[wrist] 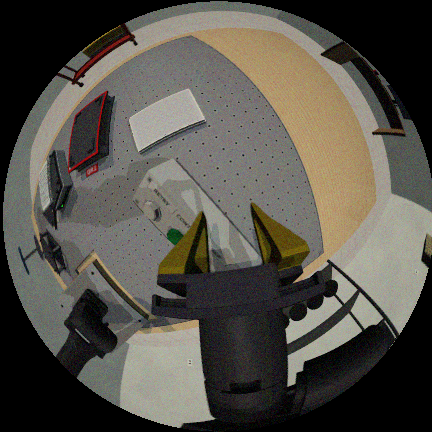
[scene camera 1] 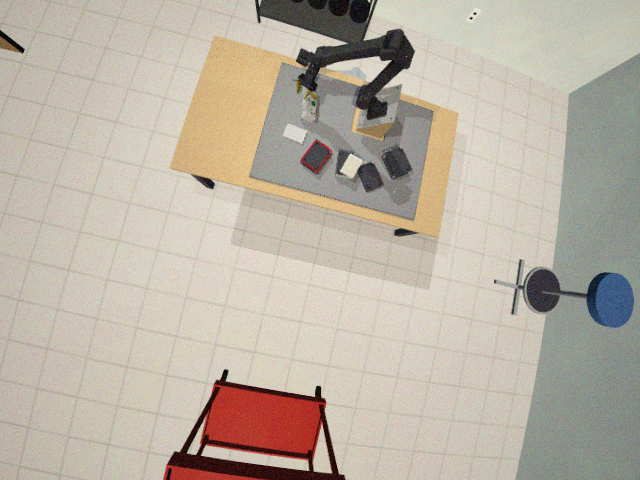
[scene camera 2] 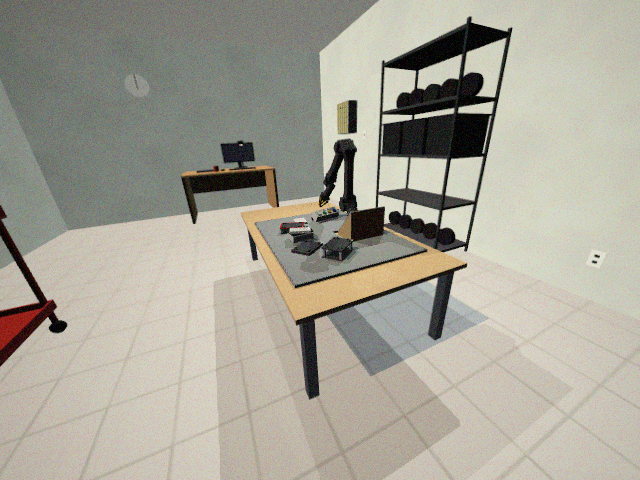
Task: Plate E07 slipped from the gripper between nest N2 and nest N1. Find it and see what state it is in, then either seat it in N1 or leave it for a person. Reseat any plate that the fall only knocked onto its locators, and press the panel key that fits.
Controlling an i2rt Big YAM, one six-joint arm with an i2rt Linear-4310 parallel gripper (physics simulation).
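Pixels of known places: gripper, between the fingertips: (wrist: 227, 210) (scene camera 1: 300, 96) (scene camera 2: 319, 205); arm's base, origin of its link: (wrist: 89, 308) (scene camera 1: 377, 111) (scene camera 2: 355, 219).
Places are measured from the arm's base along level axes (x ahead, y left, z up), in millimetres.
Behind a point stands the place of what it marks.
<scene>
My gripper (scene camera 1: 304, 93) @[x 34, y -463, z 3 mm] (scene camera 2: 323, 202) @[x 34, y -463, z 3 mm] (wrist: 227, 210) @[x 34, y -463, z 3 mm] is open and empty, above the key panel (scene camera 1: 309, 114) @[x 110, y -394, z -29 mm] (scene camera 2: 321, 217) @[x 70, y -365, z -65 mm] (wrist: 172, 175) @[x 99, y -428, z -40 mm]. In the wrist view a white key (wrist: 151, 211) @[x 77, y -381, z -29 mm] and a green key (wrist: 175, 236) @[x 32, y -389, z -29 mm] show; the fingers hide the others. A white plate (scene camera 1: 295, 133) @[x 214, y -455, z -87 mm] (wrist: 167, 120) @[x 196, y -461, z -87 mm] lies flat on the mat. Another white plate (scene camera 1: 352, 165) @[x 357, y -90, z -25 mm] (wrist: 45, 187) @[x 334, y -114, z -27 mm] rests on a dark nest (scene camera 1: 340, 159) @[x 329, y -163, z -47 mm] (wrist: 63, 187) @[x 278, y -178, z -54 mm] with a green light; its exact seating is unclear. A dark plate (scene camera 1: 370, 176) @[x 371, y 46, z -87 mm] (scene camera 2: 307, 247) @[x 378, y 62, z -87 mm] lies beside it. A dark nest (scene camera 1: 396, 161) @[x 257, y 180, z -43 mm] (scene camera 2: 338, 245) @[x 263, y 220, z -43 mm] stands nearby. Nest labels and E07 are unreadable.
A red-rimmed dark tray (scene camera 1: 316, 156) @[x 338, y -305, z -62 mm] (scene camera 2: 293, 226) (wrist: 89, 132) @[x 301, y -323, z -62 mm] stands between the loose white plate and the nest bearing a plate. An upright wooden board (scene camera 2: 368, 223) @[x -32, y 92, z -8 mm] stands by the arm's base. A black shelf rack (scene camera 2: 447, 180) stands behind the table (scene camera 1: 206, 103) @[x 139, y -1016, z -114 mm] (scene camera 2: 361, 284) @[x 314, y 500, z -114 mm].
</scene>
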